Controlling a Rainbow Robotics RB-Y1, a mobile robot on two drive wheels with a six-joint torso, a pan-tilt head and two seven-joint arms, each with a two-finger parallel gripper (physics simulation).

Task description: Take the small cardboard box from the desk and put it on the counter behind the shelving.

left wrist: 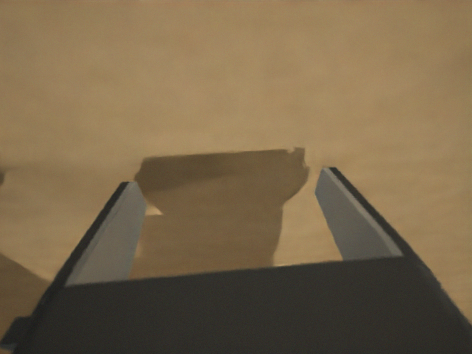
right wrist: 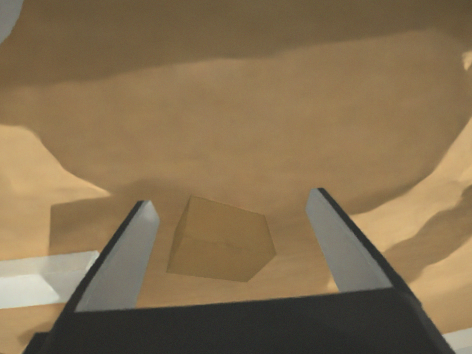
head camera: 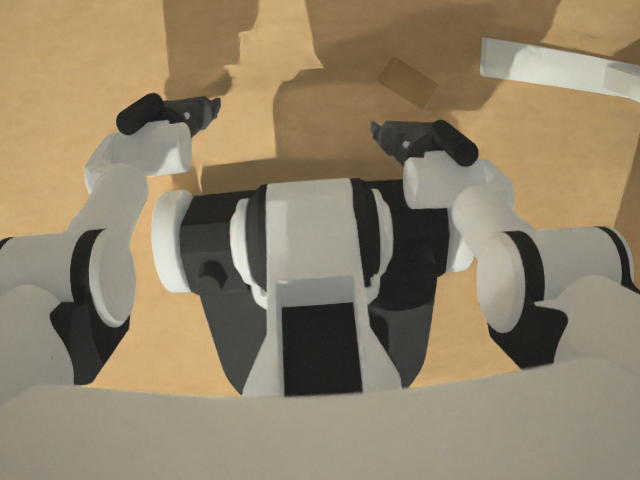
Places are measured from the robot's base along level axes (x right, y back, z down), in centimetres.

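Where they show: left gripper, fingertip midpoint: [left wrist: 231, 186]; right gripper, fingertip midpoint: [right wrist: 232, 204] [head camera: 401, 126].
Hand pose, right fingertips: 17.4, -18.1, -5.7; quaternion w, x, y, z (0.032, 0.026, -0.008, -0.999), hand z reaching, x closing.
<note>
After its pixels a point has its place, as x, y, z.
The small cardboard box [head camera: 408, 82] @[19.0, -26.6, -5.1] [right wrist: 222, 240] @[18.8, -23.1, -4.7] is plain brown and sits turned at an angle on the wood-coloured surface. In the head view it lies beyond my right gripper [head camera: 375, 131] [right wrist: 232, 204] @[17.4, -18.1, -5.7], which is open and empty. In the right wrist view the box shows in the gap between the two fingers, lower than the fingertips, and they do not grip it. My left gripper [head camera: 217, 107] [left wrist: 231, 186] @[-20.9, -25.3, -4.2] is open and empty, with bare surface and shadow below it. The counter and the shelving cannot be made out in these views.
A long white bar-like object [head camera: 537, 64] [right wrist: 35, 285] lies to the right of the box in the head view and at the lower left in the right wrist view. Dark shadows fall across the surface around the box.
</note>
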